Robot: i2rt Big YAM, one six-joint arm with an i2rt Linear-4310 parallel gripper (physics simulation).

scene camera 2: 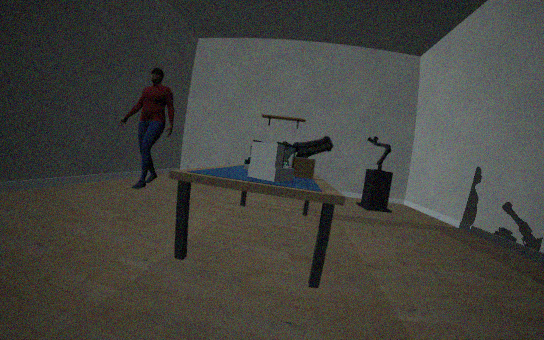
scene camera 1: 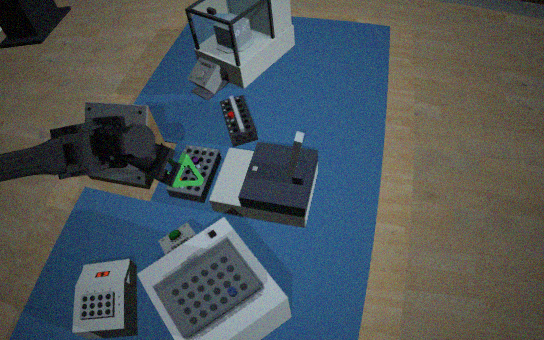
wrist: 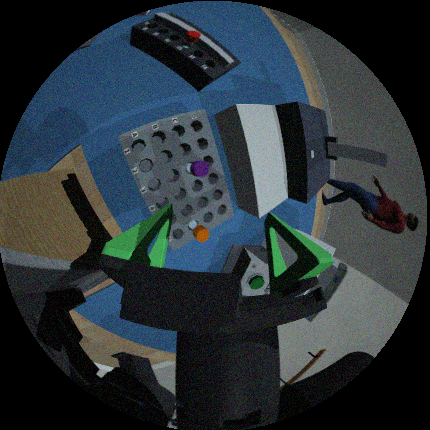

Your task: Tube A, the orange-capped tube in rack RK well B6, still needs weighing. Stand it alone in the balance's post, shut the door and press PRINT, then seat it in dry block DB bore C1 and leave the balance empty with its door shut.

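Places are measured from the arm's base along level axes (x ahead, y left, z up), in centimetres.
Pixels of known places: gripper, fingertip midpoint: (scene camera 1: 191, 177) (wrist: 221, 212); arm's base, link origin: (scene camera 2: 303, 165).
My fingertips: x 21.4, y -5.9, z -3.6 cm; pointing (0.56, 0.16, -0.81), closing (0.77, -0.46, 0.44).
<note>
Ahead of a thing's pixels: the offset from my fingertips to its middle. "pt": to the spot under its first point.
The orange-capped tube {dx -2.7, dy -0.8, dz -2.1 cm} (wrist: 201, 233) (scene camera 1: 181, 179) stands in the grey rack {dx -1.2, dy +3.8, dz -3.8 cm} (wrist: 145, 192) (scene camera 1: 202, 194), at the end row. My gripper (wrist: 221, 212) (scene camera 1: 190, 172) is open and empty over that end of the rack. In the wrist view the orange cap shows between its green fingers, nearer the left one. The balance {pt dx +9.5, dy +42.3, dz -0.3 cm} (scene camera 1: 265, 55) stands at the top of scene camera 1, with a framed glass chamber; I cannot tell its door's state. A small grey control box {pt dx -4.6, dy +31.6, dz +1.2 cm} (scene camera 1: 206, 75) sits beside it. A white unit with a red display {dx -11.9, dy -28.5, dz -1.8 cm} (scene camera 1: 107, 285), apparently the dry block, is at lower left.
A purple-capped tube {dx -0.2, dy +4.6, dz -2.1 cm} (wrist: 200, 168) (scene camera 1: 195, 160) stands in the same rack. A dark-lidded machine {dx +15.7, dy +1.3, dz -0.2 cm} (scene camera 1: 280, 175) (wrist: 262, 160) is right beside the rack. A black rack {dx +5.8, dy +20.2, dz -2.9 cm} (scene camera 1: 247, 135) (wrist: 165, 55) holds a red-capped tube. A large white block unit {pt dx +21.9, dy -26.3, dz +8.2 cm} (scene camera 1: 270, 300) and a green button {dx +0.8, dy -14.3, dz +1.1 cm} (scene camera 1: 174, 234) (wrist: 256, 282) are nearby.
</note>
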